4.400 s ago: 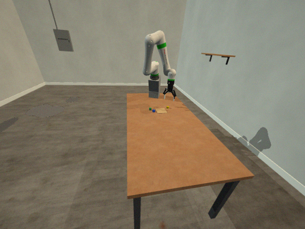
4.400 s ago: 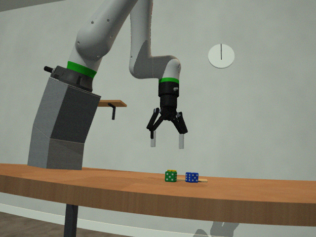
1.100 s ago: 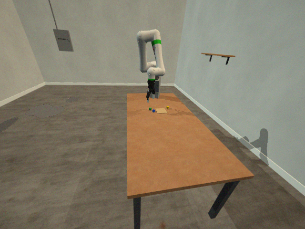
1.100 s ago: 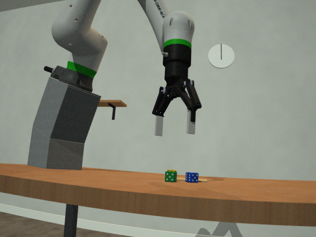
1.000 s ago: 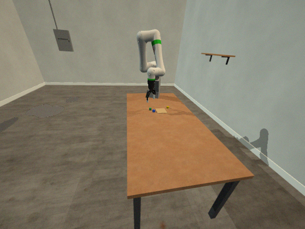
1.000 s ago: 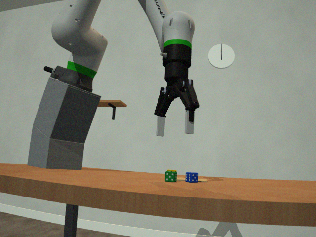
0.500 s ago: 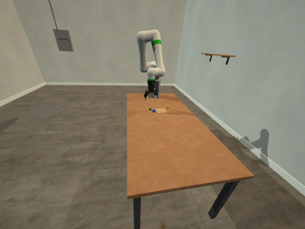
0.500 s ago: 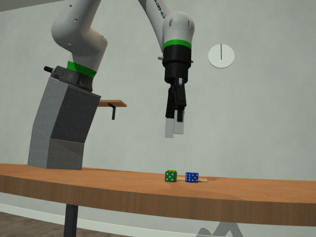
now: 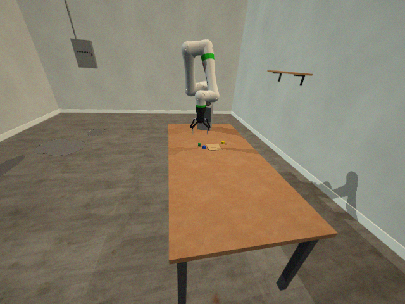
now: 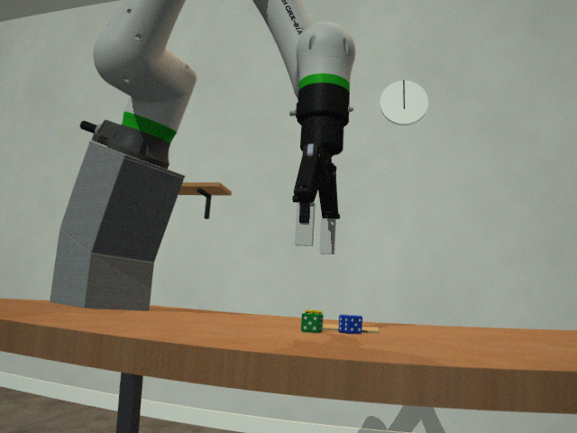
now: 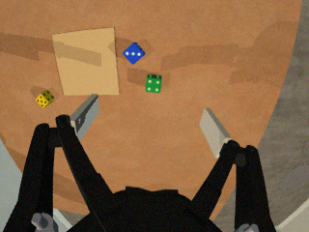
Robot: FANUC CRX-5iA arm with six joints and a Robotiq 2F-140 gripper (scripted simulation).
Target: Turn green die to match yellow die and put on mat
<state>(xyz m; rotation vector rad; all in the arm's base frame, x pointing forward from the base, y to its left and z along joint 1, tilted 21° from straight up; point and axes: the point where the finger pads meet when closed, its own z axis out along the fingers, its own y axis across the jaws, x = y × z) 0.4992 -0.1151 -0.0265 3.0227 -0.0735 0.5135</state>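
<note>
The green die is 13 cm below my hand. The rest, counted from my hand: blue die: 6 cm ahead, 4 cm to the left, 13 cm below; then yellow die: 5 cm behind, 27 cm to the left, 13 cm below; then tan mat: 3 cm ahead, 15 cm to the left, 14 cm below.
</note>
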